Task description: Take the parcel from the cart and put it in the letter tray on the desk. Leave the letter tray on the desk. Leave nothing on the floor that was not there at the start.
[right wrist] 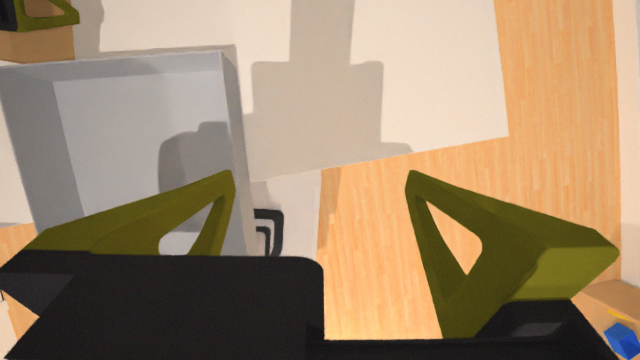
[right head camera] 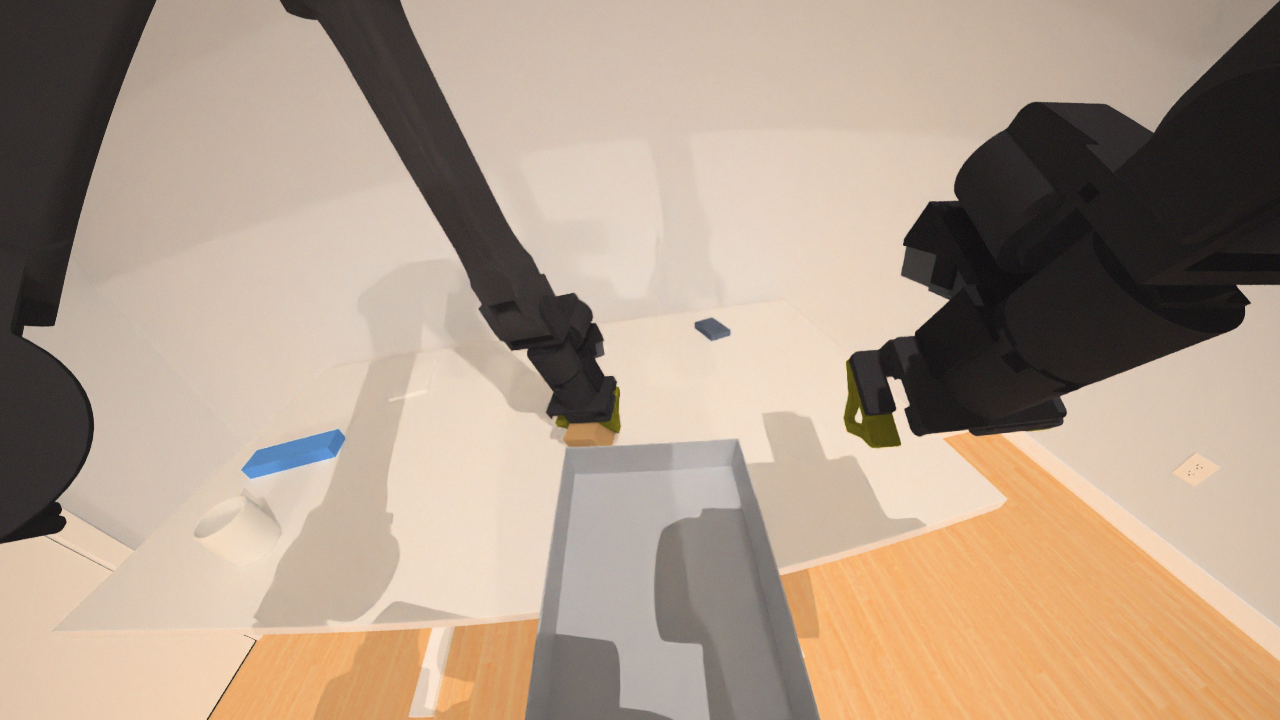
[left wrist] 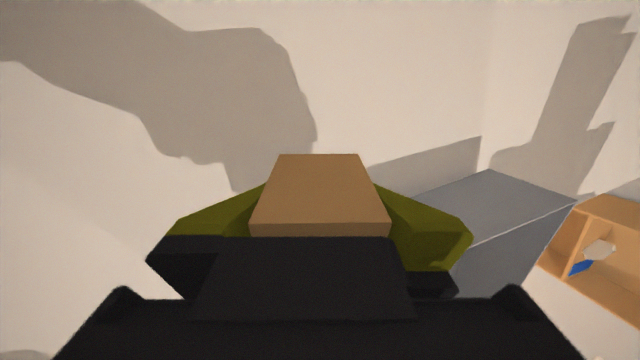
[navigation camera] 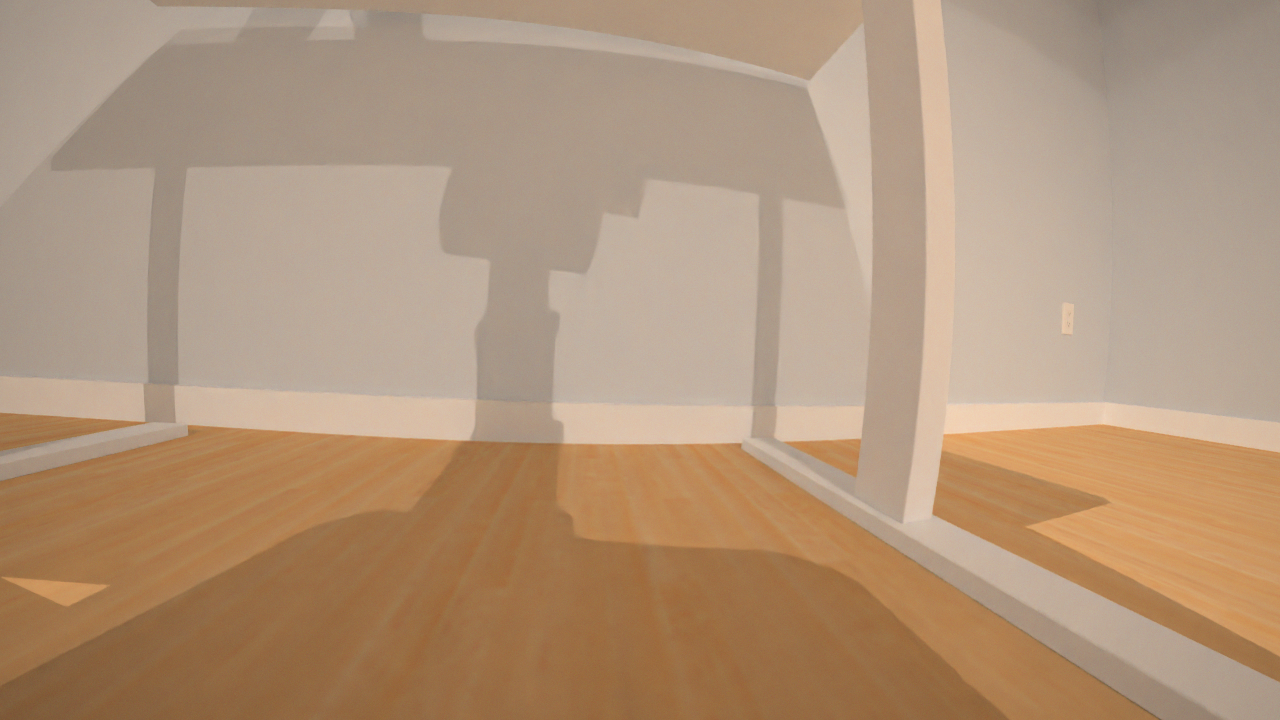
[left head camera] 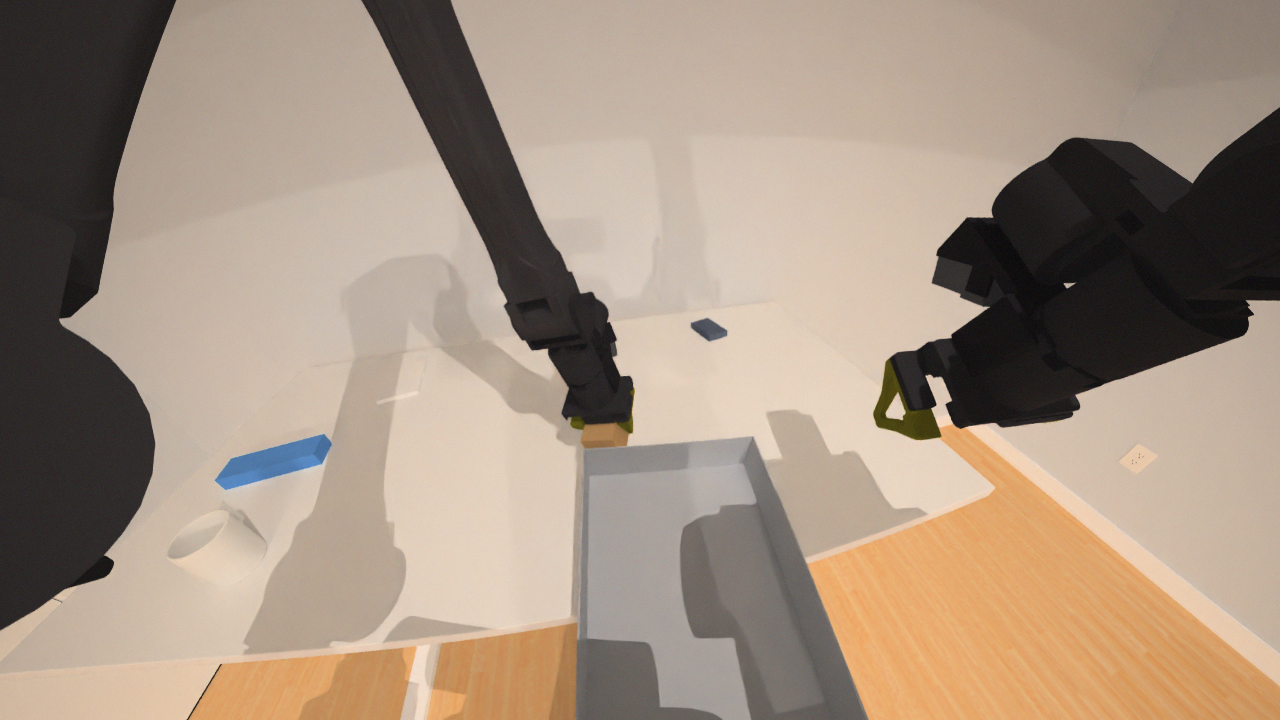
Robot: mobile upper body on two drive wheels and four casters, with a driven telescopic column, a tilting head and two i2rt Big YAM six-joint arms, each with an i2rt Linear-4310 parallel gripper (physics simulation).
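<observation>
The brown parcel is between the fingers of my left gripper, which is shut on it. In the head views it appears just past the far left corner of the grey letter tray, outside its walls. The tray's visible inside holds shadows. Its near part reaches past the front edge of the white desk in the picture; its near end is cut off. My right gripper is open and empty, right of the tray. The cart is not identifiable.
A white mug and a long blue block are at the desk's left. A small dark blue block lies near its back. A white desk leg stands on the right in the navigation view.
</observation>
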